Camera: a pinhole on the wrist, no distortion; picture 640 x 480 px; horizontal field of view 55.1 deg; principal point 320.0 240.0 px. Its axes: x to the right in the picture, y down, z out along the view. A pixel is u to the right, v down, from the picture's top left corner.
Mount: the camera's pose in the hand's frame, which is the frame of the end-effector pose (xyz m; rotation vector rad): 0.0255 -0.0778 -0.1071 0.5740 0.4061 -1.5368
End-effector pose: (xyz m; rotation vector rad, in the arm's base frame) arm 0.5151 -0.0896 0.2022 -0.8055 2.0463 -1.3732
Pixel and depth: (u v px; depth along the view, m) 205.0 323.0 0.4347
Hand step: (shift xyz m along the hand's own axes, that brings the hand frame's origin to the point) 0.0366 -0.2677 0.2965
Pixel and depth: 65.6 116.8 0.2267
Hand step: -0.0450 -0.1309 0.1264
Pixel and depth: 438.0 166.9 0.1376
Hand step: -0.0053 -0.1784 -0.0131
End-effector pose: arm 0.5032 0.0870 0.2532 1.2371 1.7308 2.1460
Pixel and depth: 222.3 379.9 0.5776
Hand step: 0.0937 -0.3463 0.4246
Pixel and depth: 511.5 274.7 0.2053
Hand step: 0.0157 -0.2499 0.0221
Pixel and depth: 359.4 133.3 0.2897
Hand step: -0.0554 -0.2587 0.1109
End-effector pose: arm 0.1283 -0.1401 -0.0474 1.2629 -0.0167 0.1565
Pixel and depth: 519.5 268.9 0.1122
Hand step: 0.0191 -0.1730 -0.0375
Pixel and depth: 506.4 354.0 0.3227
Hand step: 0.0516 -0.3484 0.1014
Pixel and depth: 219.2 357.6 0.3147
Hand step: 0.0513 -0.2222 0.1825
